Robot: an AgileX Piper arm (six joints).
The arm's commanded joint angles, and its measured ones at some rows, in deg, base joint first. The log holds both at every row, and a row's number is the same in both.
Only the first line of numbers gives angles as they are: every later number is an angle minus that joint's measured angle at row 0.
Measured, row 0:
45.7 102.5 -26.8 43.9 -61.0 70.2
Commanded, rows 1 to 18:
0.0 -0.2 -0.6 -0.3 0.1 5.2
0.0 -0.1 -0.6 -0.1 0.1 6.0
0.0 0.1 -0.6 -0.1 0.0 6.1
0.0 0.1 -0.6 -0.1 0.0 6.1
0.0 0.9 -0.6 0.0 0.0 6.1
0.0 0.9 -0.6 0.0 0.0 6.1
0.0 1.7 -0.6 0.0 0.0 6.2
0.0 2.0 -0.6 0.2 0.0 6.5
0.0 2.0 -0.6 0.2 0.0 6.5
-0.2 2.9 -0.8 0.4 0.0 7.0
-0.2 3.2 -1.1 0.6 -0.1 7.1
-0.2 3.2 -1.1 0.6 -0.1 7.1
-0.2 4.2 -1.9 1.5 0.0 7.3
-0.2 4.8 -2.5 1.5 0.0 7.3
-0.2 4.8 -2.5 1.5 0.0 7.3
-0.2 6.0 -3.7 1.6 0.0 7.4
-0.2 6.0 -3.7 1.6 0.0 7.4
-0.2 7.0 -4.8 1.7 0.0 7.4
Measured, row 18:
0.0 5.8 -3.1 1.5 0.0 6.8
